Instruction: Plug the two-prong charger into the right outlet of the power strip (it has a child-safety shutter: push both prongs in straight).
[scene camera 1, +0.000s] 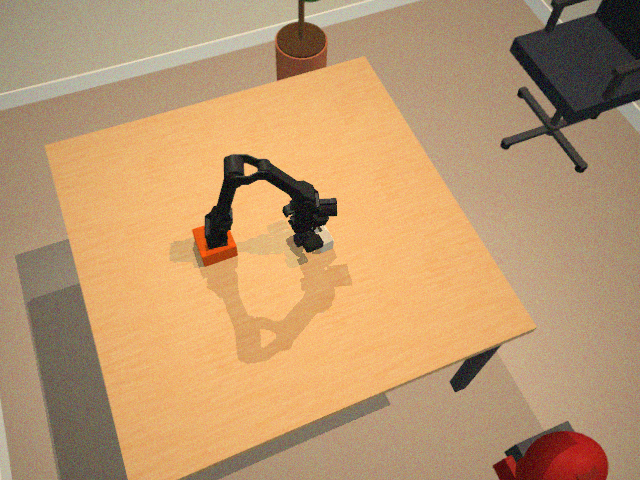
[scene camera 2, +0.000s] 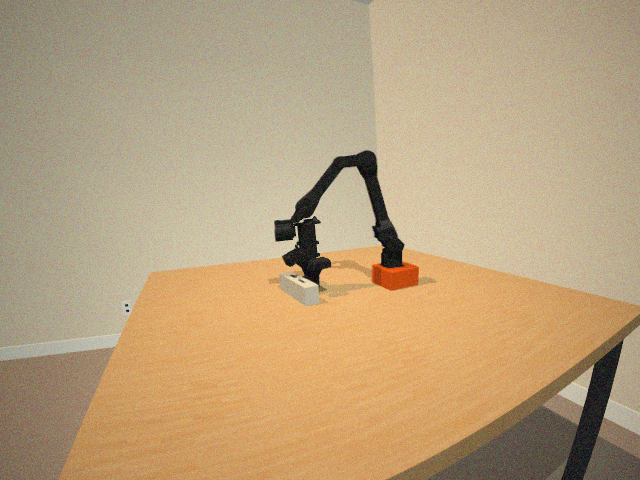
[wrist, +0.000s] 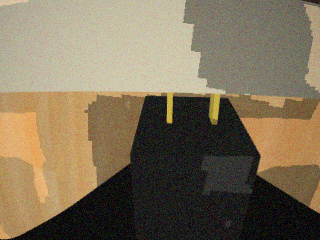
The gripper holds a black two-prong charger.
